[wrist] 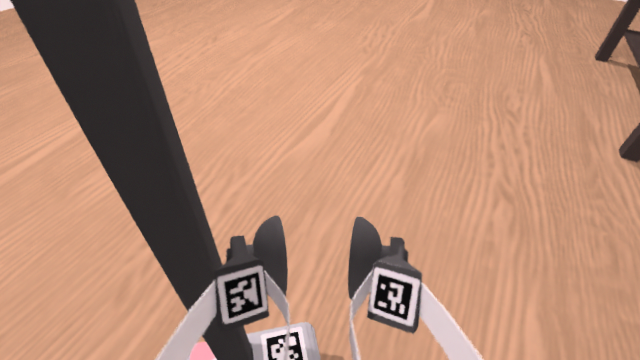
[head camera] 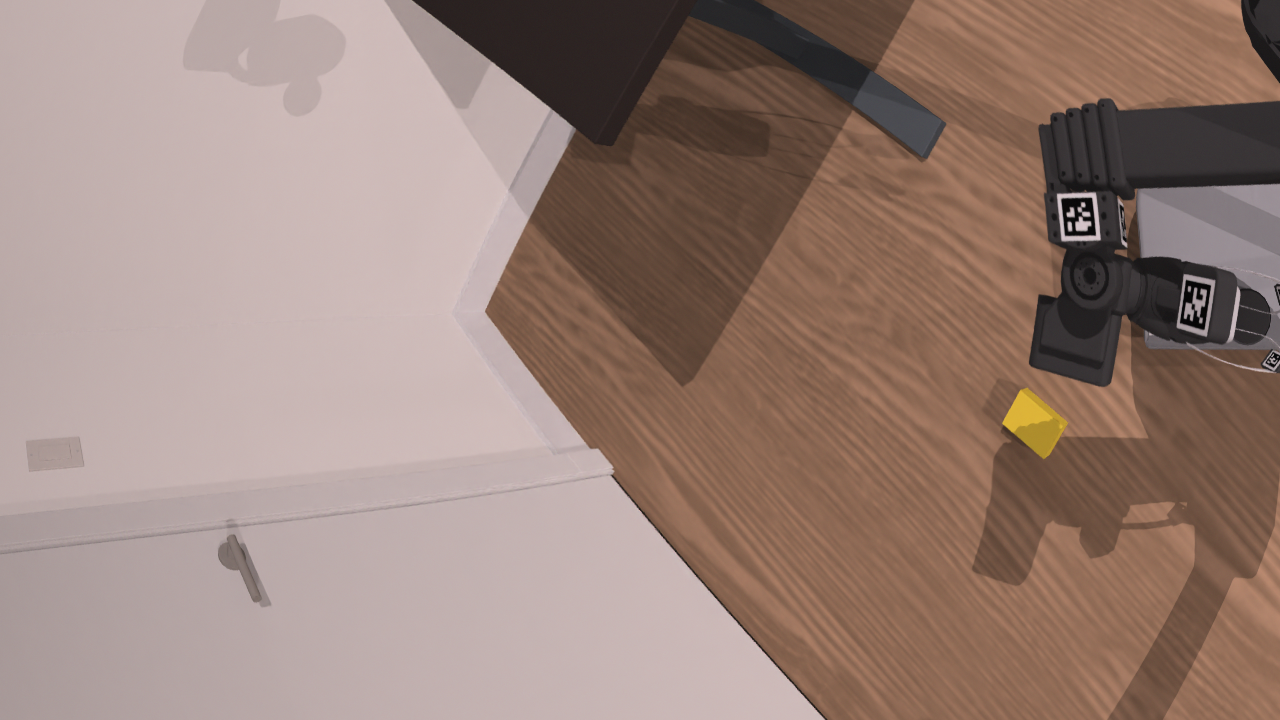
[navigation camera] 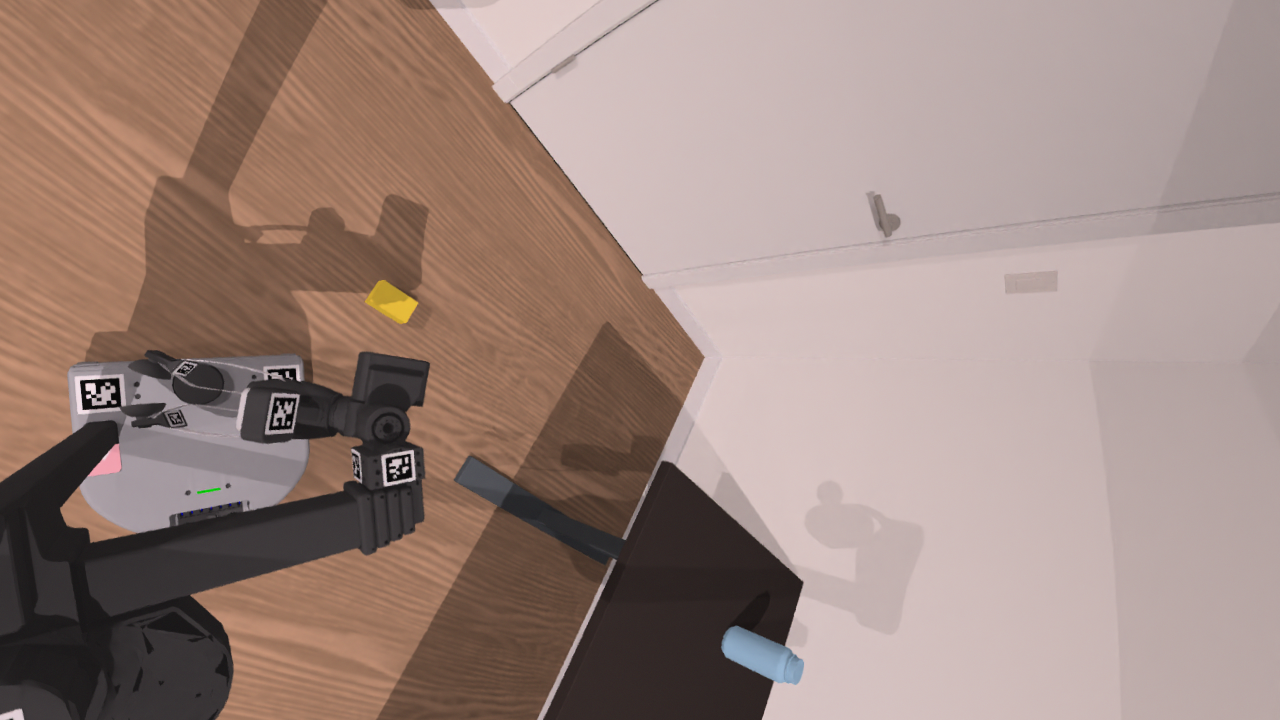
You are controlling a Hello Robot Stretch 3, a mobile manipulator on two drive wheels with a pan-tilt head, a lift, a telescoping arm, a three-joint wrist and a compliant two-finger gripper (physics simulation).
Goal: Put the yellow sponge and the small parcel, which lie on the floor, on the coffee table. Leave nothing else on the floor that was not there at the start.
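Places are measured from the robot's base along level axes (x ahead, y left, z up), in metres.
Pixels of known places: gripper, fingertip midpoint: (wrist: 316, 242) (navigation camera: 129, 386); robot's base, link origin: (head camera: 1243, 314) (navigation camera: 198, 381).
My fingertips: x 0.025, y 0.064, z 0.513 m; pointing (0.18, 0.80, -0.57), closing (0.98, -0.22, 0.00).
Ahead of a thing's pixels: the offset from my fingertips to its middle. Level surfaces: height alone.
The yellow sponge @(0.144 m ahead, 0.454 m right, 0.490 m down) (head camera: 1034, 422) (navigation camera: 392, 301) lies on the wooden floor, beside the robot's base and a short way from the wrist; it does not show in the wrist view. My gripper (navigation camera: 147, 389) (wrist: 316, 242) is open and empty, with its two fingertips apart. It hangs over the robot's own base in the navigation view, away from the sponge. The small parcel does not show in these views. Dark legs (wrist: 618, 31) of a piece of furniture show at the right edge of the wrist view; whether it is the coffee table I cannot tell.
A dark tabletop @(0.208 m up) (head camera: 590, 53) (navigation camera: 666, 591) with a blue bottle @(0.639 m back, 0.878 m right, 0.290 m up) (navigation camera: 760, 654) stands by the wall, and its grey foot (head camera: 899, 116) (navigation camera: 537, 510) reaches over the floor. A white door (head camera: 402, 608) (navigation camera: 787, 152) adjoins the wall. The robot's base (navigation camera: 192, 479) is under the gripper.
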